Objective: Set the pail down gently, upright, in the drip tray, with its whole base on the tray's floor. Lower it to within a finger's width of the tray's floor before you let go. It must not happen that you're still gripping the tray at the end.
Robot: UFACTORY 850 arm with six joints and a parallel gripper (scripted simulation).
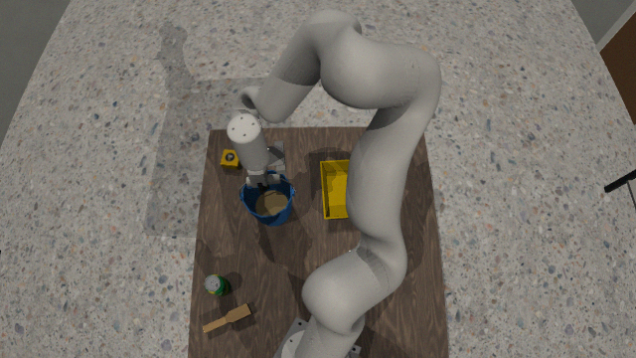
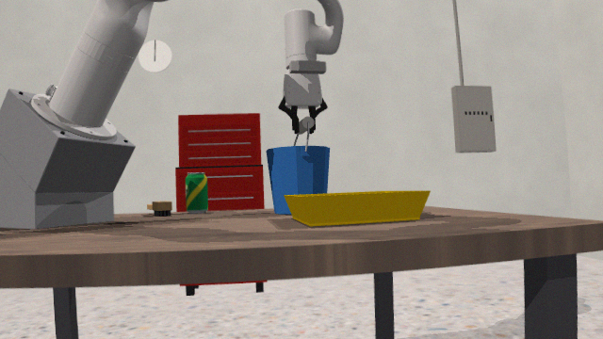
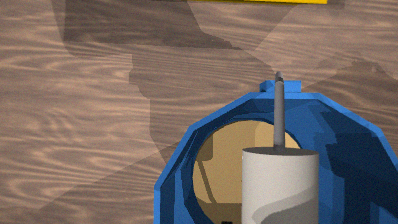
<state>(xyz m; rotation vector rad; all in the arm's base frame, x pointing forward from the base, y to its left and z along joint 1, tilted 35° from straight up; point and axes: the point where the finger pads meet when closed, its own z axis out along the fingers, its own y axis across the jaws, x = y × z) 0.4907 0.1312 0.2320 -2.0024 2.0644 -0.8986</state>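
Right now my hand is 30 mm above the pail handle and 10 mm past it. Also, from my hand: yellow drip tray 300 mm to the right, 220 mm below, 20 mm behind; blue pail 90 mm below, 10 mm behind.
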